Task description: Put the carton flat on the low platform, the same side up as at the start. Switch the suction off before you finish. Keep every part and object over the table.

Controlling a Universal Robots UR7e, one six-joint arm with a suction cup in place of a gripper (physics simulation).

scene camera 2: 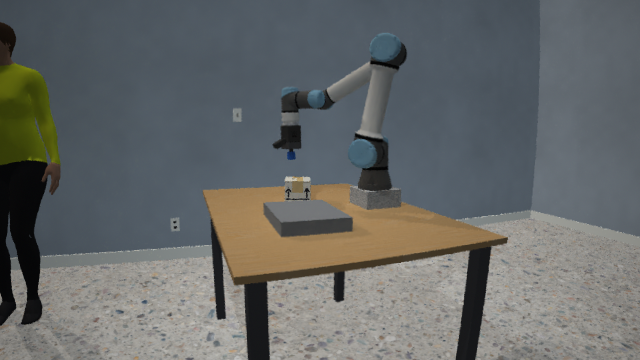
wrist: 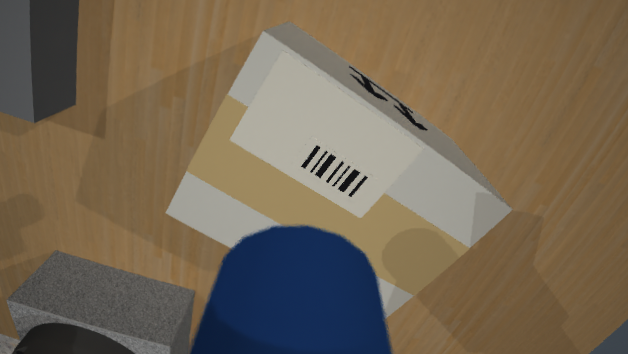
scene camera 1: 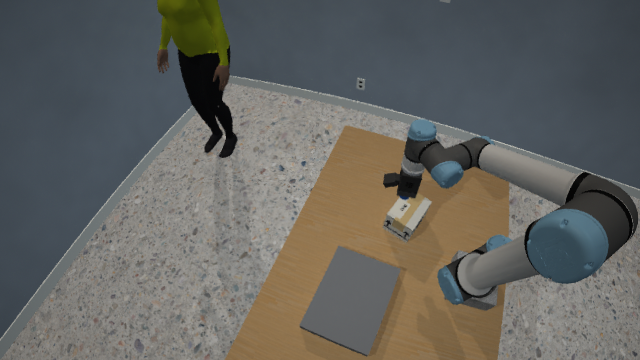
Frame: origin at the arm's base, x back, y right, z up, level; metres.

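Where they show: end effector, tool point: (scene camera 2: 291,159) (wrist: 297,290); arm's base, origin of the base link: (scene camera 2: 374,187).
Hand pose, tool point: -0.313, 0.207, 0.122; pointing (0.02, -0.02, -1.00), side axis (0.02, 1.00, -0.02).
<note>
Things, the pixels of their top centre, and the offset from my tool point, as dx, dy, dz. Level surfaces: height alone.
- carton, middle of its top: (wrist: 337,213) (scene camera 1: 410,207) (scene camera 2: 297,178) +0.041, +0.018, -0.093
- low platform, middle of its top: (scene camera 1: 352,297) (scene camera 2: 304,209) -0.109, -0.341, -0.151
- wooden table, its level: dz -0.199
The carton (scene camera 1: 409,216) (scene camera 2: 297,188) (wrist: 325,120) is a white box with a tan tape strip and a barcode label on its top. It sits flat on the table, beyond the low platform in scene camera 2's view, and the black arrows on its side point up. The low platform (scene camera 1: 355,300) (scene camera 2: 310,214) (wrist: 15,55) is a grey slab on the table, and the carton stands apart from it. My gripper (scene camera 1: 404,197) (scene camera 2: 291,155) (wrist: 300,285), a blue suction cup pointing down, is open and holds nothing. It hangs above the carton with a gap between them.
The arm's grey base block (scene camera 1: 480,302) (scene camera 2: 376,198) (wrist: 105,285) stands on the wooden table (scene camera 1: 280,305) (scene camera 2: 400,240), to the right of the platform in both scene views. A person in a yellow-green top (scene camera 1: 196,30) (scene camera 2: 22,115) stands on the floor left of the table.
</note>
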